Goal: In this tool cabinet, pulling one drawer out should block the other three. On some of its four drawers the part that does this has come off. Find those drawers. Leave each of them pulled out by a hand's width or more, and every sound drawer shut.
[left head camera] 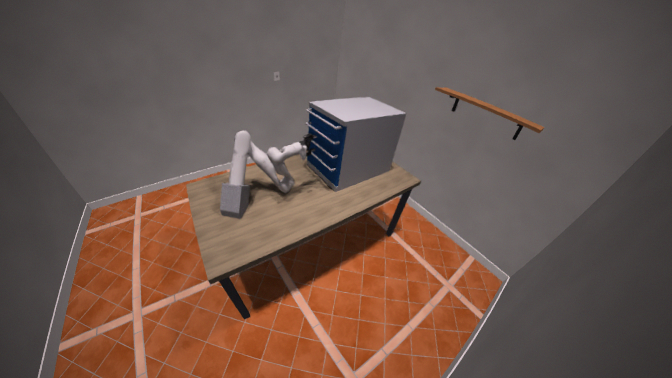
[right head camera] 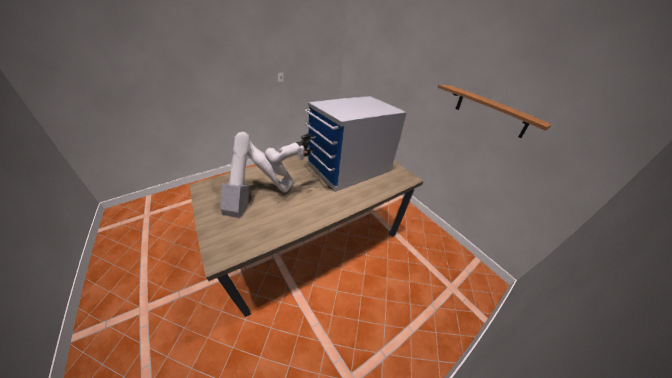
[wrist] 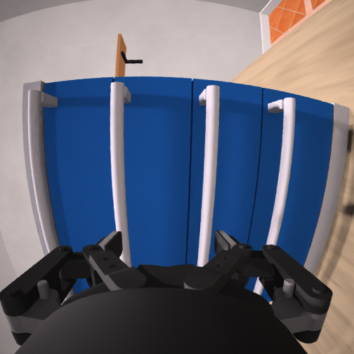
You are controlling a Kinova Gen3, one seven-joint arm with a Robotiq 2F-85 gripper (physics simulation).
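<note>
The tool cabinet has four blue drawers, and all four fronts look flush and shut. In the wrist view, the top drawer is at the left, then the second drawer, the third drawer and the bottom drawer at the right. Each has a white bar handle. My gripper is open in front of the middle drawers. Its fingertips appear near the second handle and the third handle; contact cannot be told. The interlock parts are hidden.
The cabinet stands on a wooden table. The arm's grey base block stands near the other end. A wooden wall shelf is on the wall beyond the cabinet.
</note>
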